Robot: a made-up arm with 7 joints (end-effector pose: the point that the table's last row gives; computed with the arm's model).
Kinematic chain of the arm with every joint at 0, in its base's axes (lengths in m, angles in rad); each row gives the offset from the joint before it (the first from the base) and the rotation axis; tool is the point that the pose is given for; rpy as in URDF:
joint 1: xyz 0 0 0.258 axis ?
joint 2: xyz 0 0 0 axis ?
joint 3: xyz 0 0 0.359 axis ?
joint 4: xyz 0.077 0 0 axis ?
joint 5: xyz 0.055 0 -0.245 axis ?
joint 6: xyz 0 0 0 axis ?
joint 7: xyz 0.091 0 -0.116 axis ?
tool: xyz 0 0 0 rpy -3.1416 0 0
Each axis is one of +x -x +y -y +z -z.
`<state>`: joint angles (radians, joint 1 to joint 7).
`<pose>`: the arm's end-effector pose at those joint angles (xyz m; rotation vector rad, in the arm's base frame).
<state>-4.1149 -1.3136 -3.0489 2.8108 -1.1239 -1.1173 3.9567</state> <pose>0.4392 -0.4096 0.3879 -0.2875 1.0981 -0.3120</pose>
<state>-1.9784 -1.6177 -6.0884 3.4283 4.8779 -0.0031 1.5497</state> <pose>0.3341 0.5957 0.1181 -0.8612 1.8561 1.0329</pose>
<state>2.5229 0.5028 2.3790 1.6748 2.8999 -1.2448 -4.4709</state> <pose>-0.1157 -0.1848 0.6072 2.3695 -0.1775 0.3315</pose>
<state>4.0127 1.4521 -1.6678 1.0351 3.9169 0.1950 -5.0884</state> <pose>-0.4227 0.1299 0.2712 -1.1945 1.3105 2.0298</pose>
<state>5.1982 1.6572 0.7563 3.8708 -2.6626 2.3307 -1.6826</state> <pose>0.0201 -0.4596 0.3324 -1.7932 1.2057 1.8421</pose>
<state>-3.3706 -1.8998 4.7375 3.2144 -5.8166 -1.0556 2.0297</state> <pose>0.4741 -0.2360 0.0095 1.7480 1.3327 -0.6322</pose>
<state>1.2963 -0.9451 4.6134 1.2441 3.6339 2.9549 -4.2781</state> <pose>0.1372 -0.4706 0.4616 -0.2194 -1.2912 0.5163</pose>
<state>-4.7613 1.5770 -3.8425 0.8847 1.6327 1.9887 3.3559</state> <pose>-0.0955 0.2374 0.6046 0.2586 1.2051 0.8679</pose>
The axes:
joint 1: +z
joint 2: +y
joint 3: +z
joint 4: -y
joint 5: -z
joint 6: +y
joint 7: -z

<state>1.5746 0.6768 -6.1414 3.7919 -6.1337 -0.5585 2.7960</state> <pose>0.0560 0.1051 0.7864 0.5779 -0.1919 1.4233</pose>
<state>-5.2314 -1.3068 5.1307 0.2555 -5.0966 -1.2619 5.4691</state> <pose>0.1288 -0.3017 0.2867 -2.1825 1.6654 -1.2091</pose>
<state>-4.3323 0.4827 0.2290 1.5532 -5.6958 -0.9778 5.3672</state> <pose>-0.1910 0.4995 0.5787 -0.8446 -1.1597 -1.5258</pose>
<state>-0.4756 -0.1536 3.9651 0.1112 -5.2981 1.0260 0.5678</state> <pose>-0.1188 -0.0921 0.2293 1.1207 1.6880 -0.1179</pose>
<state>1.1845 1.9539 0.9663 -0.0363 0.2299 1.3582 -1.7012</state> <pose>-0.0311 0.0156 0.2592 0.9318 0.1290 2.2832</pose>
